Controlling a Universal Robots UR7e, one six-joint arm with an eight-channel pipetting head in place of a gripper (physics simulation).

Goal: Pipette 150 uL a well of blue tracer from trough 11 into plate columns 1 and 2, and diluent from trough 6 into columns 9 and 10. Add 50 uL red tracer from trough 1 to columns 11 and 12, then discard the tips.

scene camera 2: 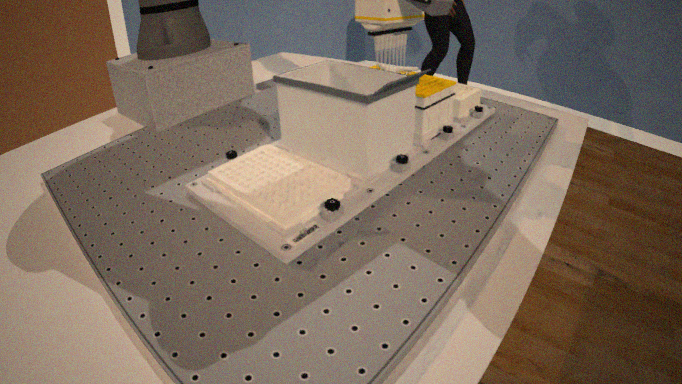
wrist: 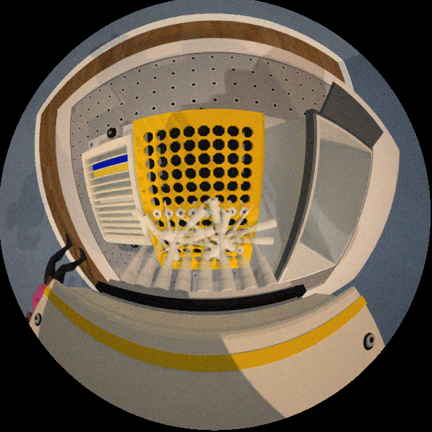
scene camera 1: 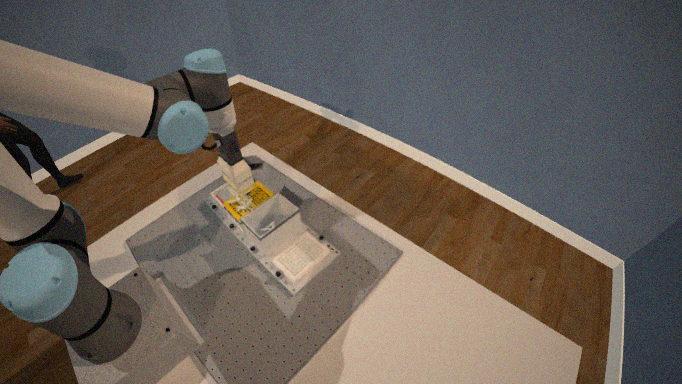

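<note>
The eight-channel head [scene camera 1: 242, 192] [scene camera 2: 391, 52] [wrist: 202, 272] hangs above the yellow tip rack [scene camera 1: 262, 191] [scene camera 2: 436, 86] [wrist: 200, 117]; a row of long, slender tips appears fitted under it, their ends hard to make out. Several loose tips [wrist: 220, 235] lie crisscross on the rack. A row of seated tips [wrist: 193, 213] shows beyond them, with open holes farther back. The white trough reservoir [scene camera 2: 467, 100] [wrist: 117, 200] stands beside the rack; a blue strip [wrist: 110, 161] and a yellow strip [wrist: 111, 170] show in it. The well plate [scene camera 1: 302, 255] [scene camera 2: 280, 185] sits at the opposite end of the deck.
An open, tall waste bin [scene camera 2: 325, 120] [wrist: 303, 200] with a grey rim stands between rack and plate. Black knobs [scene camera 2: 332, 204] [scene camera 2: 402, 159] stand up along the deck edge. The robot base [scene camera 2: 180, 85] is at the back left in scene camera 2. A person [scene camera 2: 450, 45] stands beyond the table.
</note>
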